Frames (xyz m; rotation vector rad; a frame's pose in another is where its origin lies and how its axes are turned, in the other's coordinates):
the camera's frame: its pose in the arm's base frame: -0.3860 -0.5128 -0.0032 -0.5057 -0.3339 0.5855
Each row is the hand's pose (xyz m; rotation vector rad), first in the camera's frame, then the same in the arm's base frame.
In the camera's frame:
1: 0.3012 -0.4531 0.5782 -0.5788 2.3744 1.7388
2: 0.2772 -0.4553 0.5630 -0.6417 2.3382 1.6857
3: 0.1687 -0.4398 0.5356 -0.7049 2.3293 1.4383
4: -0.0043 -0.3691 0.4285 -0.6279 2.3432 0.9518
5: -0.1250 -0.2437 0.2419 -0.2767 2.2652 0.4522
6: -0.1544 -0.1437 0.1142 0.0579 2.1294 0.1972
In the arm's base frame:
1: -0.2020 -0.4522 0.7667 1.5870 -2.4722 -1.0024
2: -0.2133 -0.4736 0.7516 1.6848 -2.4555 -0.9947
3: -0.2934 -0.5371 0.7036 -1.7311 2.3163 0.7919
4: -0.4138 -0.6279 0.5498 -1.6013 2.1209 0.4032
5: -0.4825 -0.6765 0.3089 -1.1978 1.9077 0.0958
6: -0.4940 -0.6677 0.1447 -0.8415 1.7549 -0.0003

